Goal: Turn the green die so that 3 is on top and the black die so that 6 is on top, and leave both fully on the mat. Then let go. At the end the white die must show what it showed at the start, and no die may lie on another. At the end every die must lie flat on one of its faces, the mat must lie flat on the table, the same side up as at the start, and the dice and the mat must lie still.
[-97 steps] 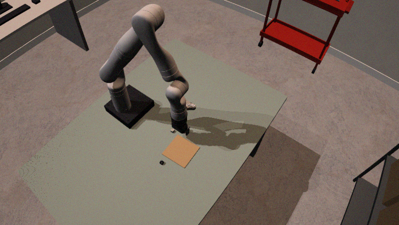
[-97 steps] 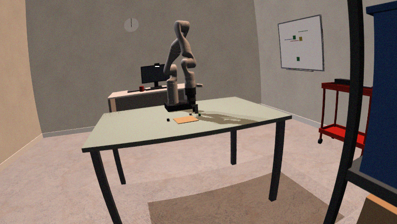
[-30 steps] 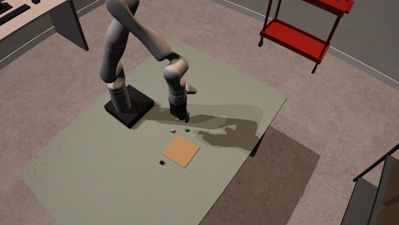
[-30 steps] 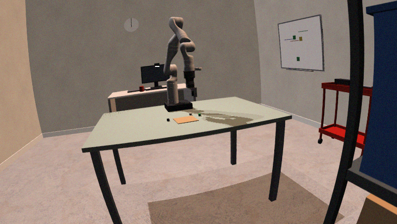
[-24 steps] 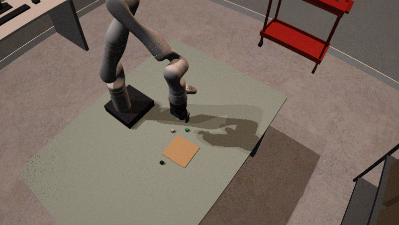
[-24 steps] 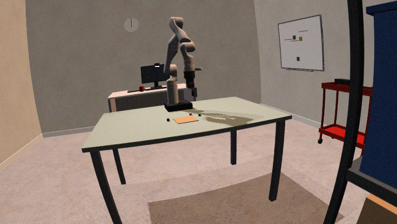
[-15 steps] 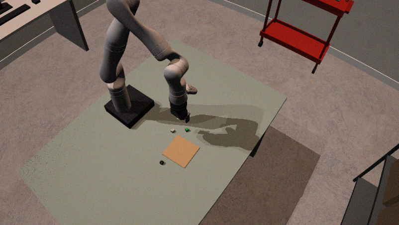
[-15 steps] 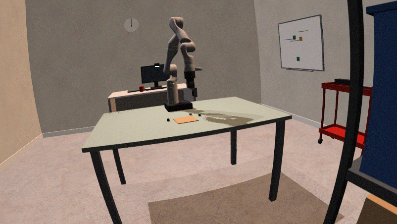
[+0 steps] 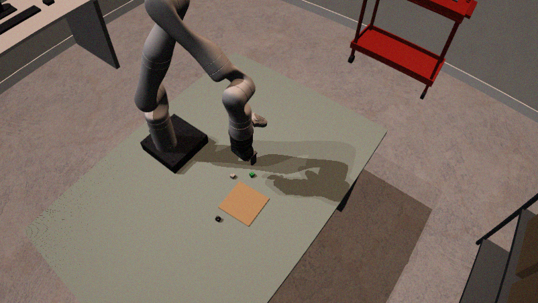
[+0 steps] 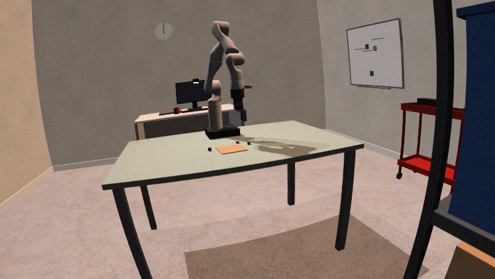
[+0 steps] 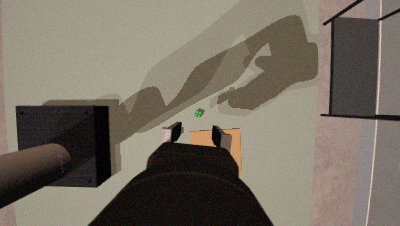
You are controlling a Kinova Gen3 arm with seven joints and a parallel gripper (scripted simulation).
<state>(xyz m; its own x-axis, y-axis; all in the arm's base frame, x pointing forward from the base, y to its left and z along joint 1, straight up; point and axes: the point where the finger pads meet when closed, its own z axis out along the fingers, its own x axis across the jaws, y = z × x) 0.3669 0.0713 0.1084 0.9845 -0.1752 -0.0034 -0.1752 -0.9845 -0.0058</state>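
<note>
My hand is 20 mm to the right of the green die and 150 mm above it. Also, from my hand: white die (60 mm behind, 30 mm to the right, 150 mm below); black die (10 mm ahead, 210 mm to the right, 150 mm below); orange mat (50 mm ahead, 100 mm to the right, 150 mm below).
</note>
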